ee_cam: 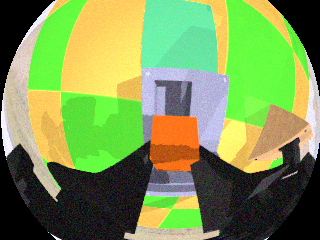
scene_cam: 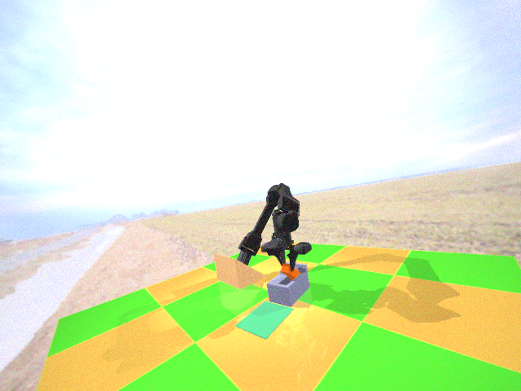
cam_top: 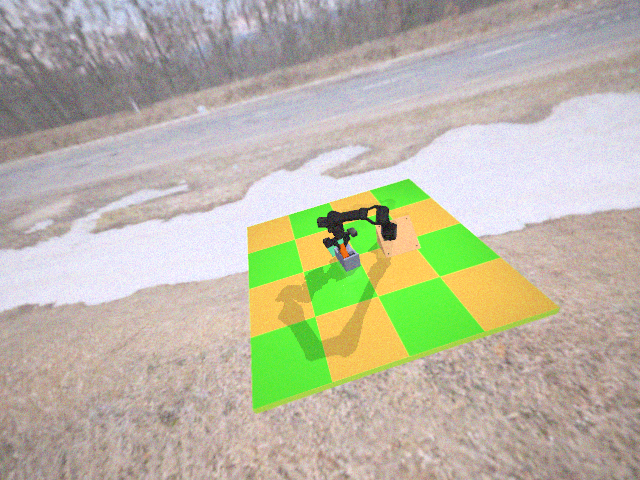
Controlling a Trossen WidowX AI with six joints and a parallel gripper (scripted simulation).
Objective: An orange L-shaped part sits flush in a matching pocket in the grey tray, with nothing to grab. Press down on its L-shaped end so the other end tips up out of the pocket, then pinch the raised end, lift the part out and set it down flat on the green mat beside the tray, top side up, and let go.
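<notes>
The green mat is 20 mm ahead of my gripper tip, 140 mm to the right of it and 110 mm below it. Round my gripper tip: orange L-shaped part: 20 mm behind, 30 mm to the left, 30 mm below.
</notes>
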